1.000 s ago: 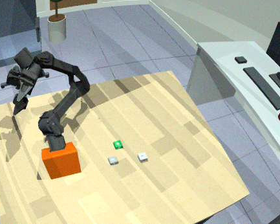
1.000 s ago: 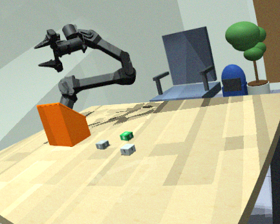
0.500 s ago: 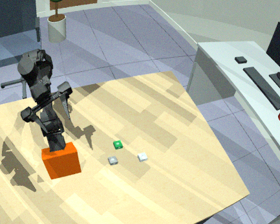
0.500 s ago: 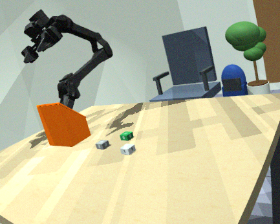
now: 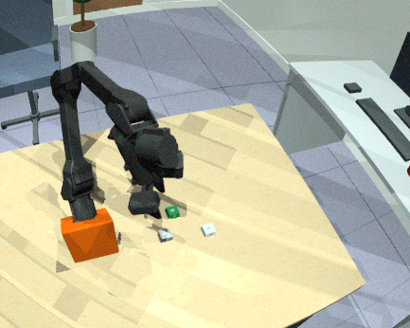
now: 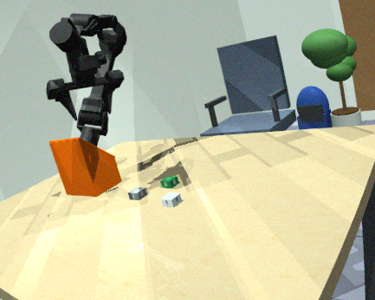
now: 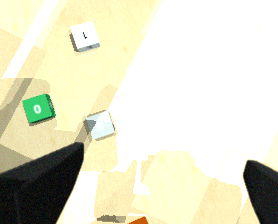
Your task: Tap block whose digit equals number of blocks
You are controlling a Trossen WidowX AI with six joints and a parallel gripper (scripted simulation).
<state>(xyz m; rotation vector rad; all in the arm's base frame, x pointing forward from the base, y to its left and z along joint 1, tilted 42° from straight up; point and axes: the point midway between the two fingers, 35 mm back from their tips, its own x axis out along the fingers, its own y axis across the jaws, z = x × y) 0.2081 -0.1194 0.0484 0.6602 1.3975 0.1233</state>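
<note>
Now: gripper tip 210 mm above the grey block, 40 mm to the right of it and 20 mm short of it. Round my gripper tip: white block 210 mm below, 150 mm ahead, 40 mm to the left; green block 210 mm below, 120 mm to the left, 60 mm ahead.
</note>
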